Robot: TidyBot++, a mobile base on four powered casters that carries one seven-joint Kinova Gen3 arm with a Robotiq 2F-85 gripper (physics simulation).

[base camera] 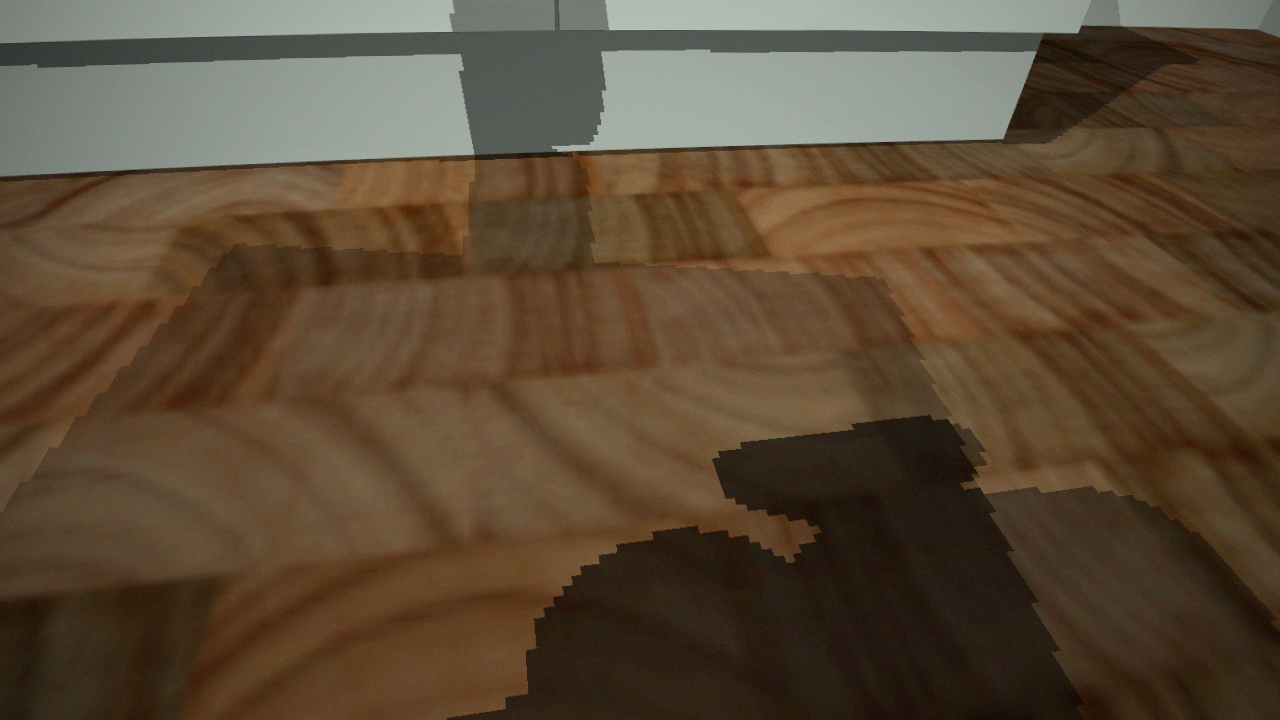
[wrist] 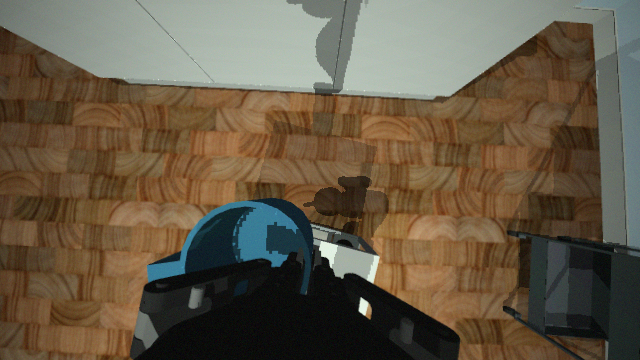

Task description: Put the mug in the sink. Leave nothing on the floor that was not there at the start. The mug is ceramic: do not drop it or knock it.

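Frame: origin at the arm's base, x ahead, y left, z up, level; centimetres.
Seen in the pictures: gripper, fingertip midpoint: (wrist: 308, 260).
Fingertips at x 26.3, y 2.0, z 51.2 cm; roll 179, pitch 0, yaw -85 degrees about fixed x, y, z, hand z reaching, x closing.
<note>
A point is followed by its place in that frame.
The blue mug (wrist: 255, 227) @(y 8.2, x 26.8, z 47.4 cm) is in the wrist view, left of the lower middle. Its open mouth faces the camera and its handle side points left. My gripper (wrist: 308, 260) @(y 2.0, x 26.3, z 51.2 cm) is shut on the mug's right wall at the rim and holds it above the floor. The fingertips are partly hidden by the dark finger links. Neither the mug nor the gripper itself shows in the base camera view, where dark shadows of the arm lie on the floor. The sink does not show in either view.
A pale cabinet front (base camera: 268, 111) @(y 40.3, x 83.2, z -33.7 cm) (wrist: 250, 45) @(y 40.4, x 77.2, z 2.2 cm) stands ahead, across the top of both views. The white base (wrist: 350, 260) @(y -15.1, x 11.0, z -1.4 cm) is below the mug. A dark grey piece of furniture (wrist: 622, 300) @(y -110.6, x 22.6, z 2.7 cm) stands at the right, near a pale wall edge (wrist: 611, 140) @(y -153.8, x 104.0, z -34.8 cm). The floor (wrist: 450, 170) @(y -68.6, x 63.5, z -39.6 cm) is wood-patterned.
</note>
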